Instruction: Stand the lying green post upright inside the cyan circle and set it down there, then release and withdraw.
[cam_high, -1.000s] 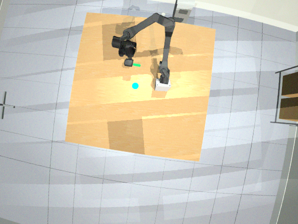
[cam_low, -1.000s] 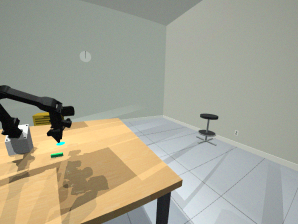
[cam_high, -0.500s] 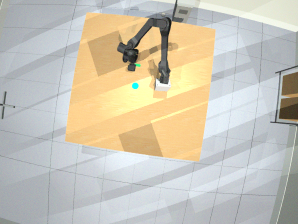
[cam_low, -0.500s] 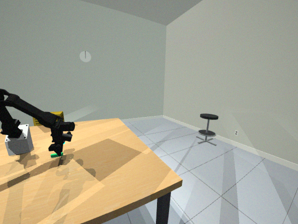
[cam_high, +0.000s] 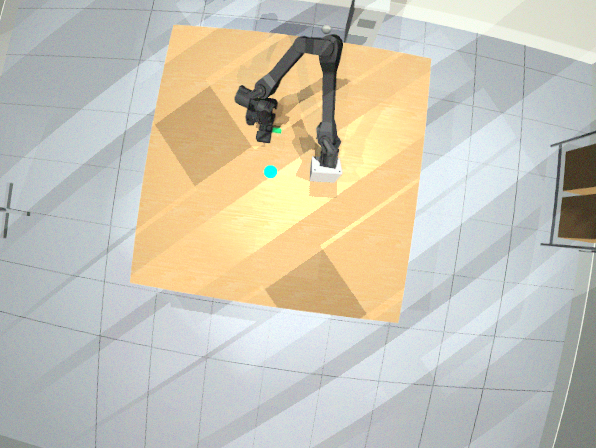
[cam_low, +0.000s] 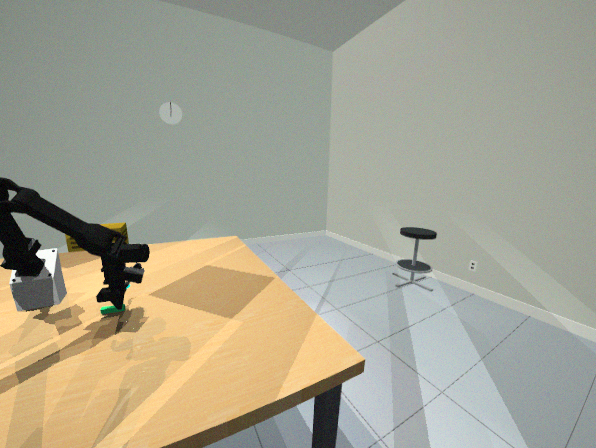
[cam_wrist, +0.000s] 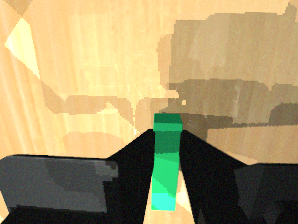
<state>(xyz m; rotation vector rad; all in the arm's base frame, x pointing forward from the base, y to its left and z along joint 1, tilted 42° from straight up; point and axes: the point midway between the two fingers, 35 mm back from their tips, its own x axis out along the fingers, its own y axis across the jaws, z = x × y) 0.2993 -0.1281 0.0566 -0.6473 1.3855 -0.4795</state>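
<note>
The cyan circle lies 19 cm to the left of my gripper tip, 5 cm behind it and 1 cm below it. The rest, counted from my gripper tip: green post (2 cm behind).
</note>
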